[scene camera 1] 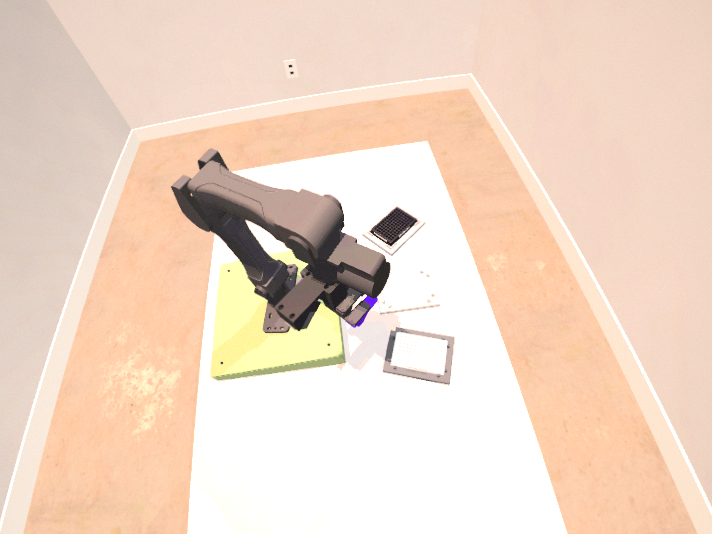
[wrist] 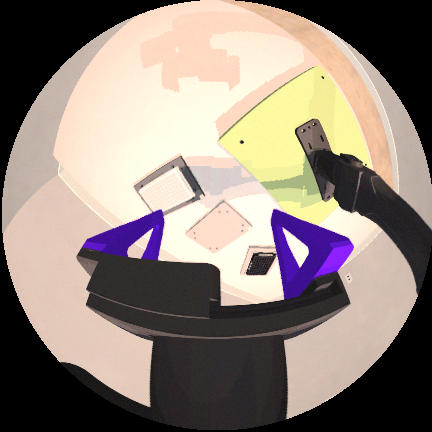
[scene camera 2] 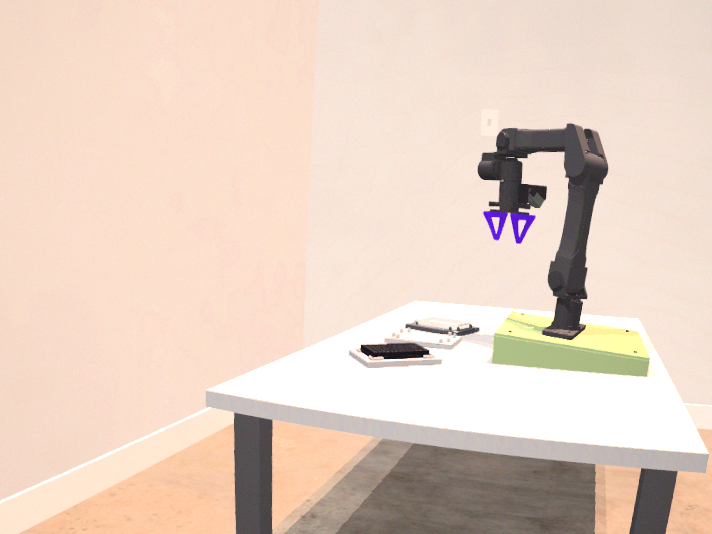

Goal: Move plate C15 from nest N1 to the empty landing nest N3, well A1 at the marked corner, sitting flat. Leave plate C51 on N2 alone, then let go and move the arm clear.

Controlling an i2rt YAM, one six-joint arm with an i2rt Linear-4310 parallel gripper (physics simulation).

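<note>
My gripper [scene camera 2: 507, 240] [wrist: 217, 214] is open and empty, its purple fingers pointing down, high above the table. A black plate [scene camera 1: 393, 225] [scene camera 2: 395, 350] [wrist: 260, 263] sits in a white nest [scene camera 1: 392, 250] [scene camera 2: 402, 362] [wrist: 247, 260]. A white plate [scene camera 1: 418, 352] [scene camera 2: 441, 323] [wrist: 168, 191] sits in a dark grey nest [scene camera 1: 450, 356] [scene camera 2: 425, 329] [wrist: 193, 180]. Between them is an empty white nest [scene camera 1: 409, 308] [scene camera 2: 422, 339] [wrist: 218, 227] with small corner posts. Plate labels, nest labels and the A1 mark cannot be read. In scene camera 1 the arm hides most of the fingers.
The arm stands on a yellow-green base block [scene camera 1: 276, 350] [scene camera 2: 569, 359] [wrist: 280, 150] beside the three nests. All stand on a white table [scene camera 1: 356, 459] [scene camera 2: 460, 402]. In scene camera 2 the black plate's nest is nearest the table's front edge.
</note>
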